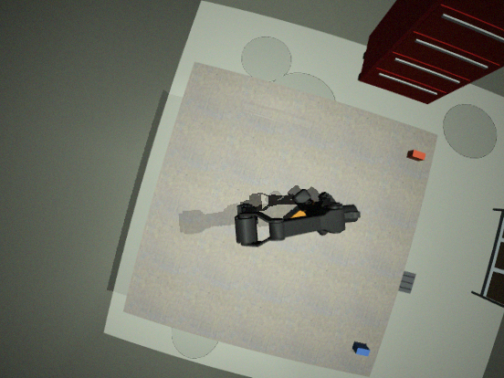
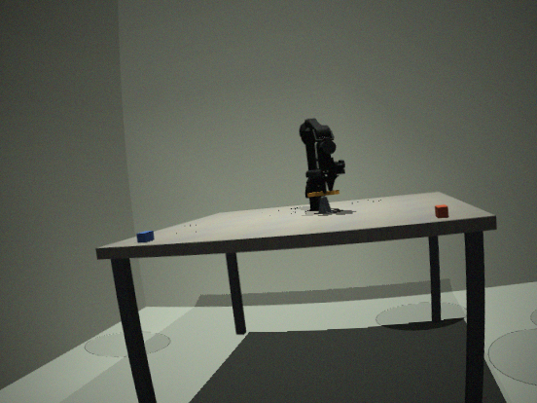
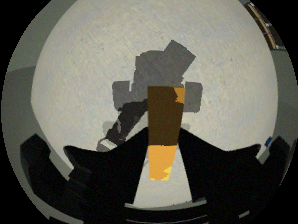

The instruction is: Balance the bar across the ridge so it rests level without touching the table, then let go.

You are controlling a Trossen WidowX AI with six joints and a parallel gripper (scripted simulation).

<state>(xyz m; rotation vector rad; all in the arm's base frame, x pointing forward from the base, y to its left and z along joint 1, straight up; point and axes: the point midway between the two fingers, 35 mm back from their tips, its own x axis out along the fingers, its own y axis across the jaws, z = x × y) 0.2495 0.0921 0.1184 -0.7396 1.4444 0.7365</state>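
Right now my gripper tip is 20 mm to the left of the yellow bar and 20 mm past it. Also, from my gripper tip: orange block: 490 mm ahead, 410 mm to the left, 70 mm below; then blue block: 590 mm to the right, 490 mm ahead, 70 mm below.
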